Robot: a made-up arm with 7 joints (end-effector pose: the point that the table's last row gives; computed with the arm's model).
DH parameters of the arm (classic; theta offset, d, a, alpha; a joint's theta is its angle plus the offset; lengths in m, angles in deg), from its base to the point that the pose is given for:
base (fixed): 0 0.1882 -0.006 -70
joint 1: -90 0.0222 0.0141 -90
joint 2: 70 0.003 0.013 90
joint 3: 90 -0.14 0.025 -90
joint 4: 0 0.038 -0.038 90
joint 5: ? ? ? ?
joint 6: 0 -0.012 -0.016 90
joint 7: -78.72 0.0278 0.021 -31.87
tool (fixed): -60.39 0.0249 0 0
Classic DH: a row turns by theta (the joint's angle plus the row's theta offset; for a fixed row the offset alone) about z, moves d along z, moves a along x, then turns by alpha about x.
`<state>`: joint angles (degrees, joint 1 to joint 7).
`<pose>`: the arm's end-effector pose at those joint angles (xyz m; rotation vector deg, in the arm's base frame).
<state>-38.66 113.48 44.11 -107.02 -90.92 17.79 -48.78</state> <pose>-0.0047 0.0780 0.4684 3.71 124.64 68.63</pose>
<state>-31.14 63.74 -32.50 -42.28 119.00 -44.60 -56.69</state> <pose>0.2728 0.2010 0.1181 83.06 19.52 -83.09</pose>
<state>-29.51 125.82 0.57 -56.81 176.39 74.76 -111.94</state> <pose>0.0375 0.2295 0.4815 -85.86 -17.07 113.09</pose>
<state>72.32 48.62 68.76 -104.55 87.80 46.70 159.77</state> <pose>-0.0061 0.2667 0.2713 9.97 -83.75 50.97</pose>
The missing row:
joint 5: 0 -0.239 0.018 -90
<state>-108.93 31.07 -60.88 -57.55 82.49 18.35 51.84</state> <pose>0.1983 -0.1324 0.3918 25.53 -100.18 -144.74</pose>
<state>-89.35 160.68 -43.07 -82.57 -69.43 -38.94 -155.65</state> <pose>-0.1141 0.1627 0.4958 89.17 -37.20 -74.32</pose>
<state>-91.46 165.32 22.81 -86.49 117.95 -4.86 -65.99</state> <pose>-0.2146 -0.0452 0.3640 -164.91 -66.32 -26.25</pose>
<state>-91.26 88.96 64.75 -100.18 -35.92 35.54 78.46</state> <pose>-0.1659 0.1447 0.3329 134.02 -65.58 56.02</pose>
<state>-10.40 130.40 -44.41 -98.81 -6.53 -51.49 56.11</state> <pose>0.1956 0.2267 0.2312 -14.54 -10.92 143.59</pose>
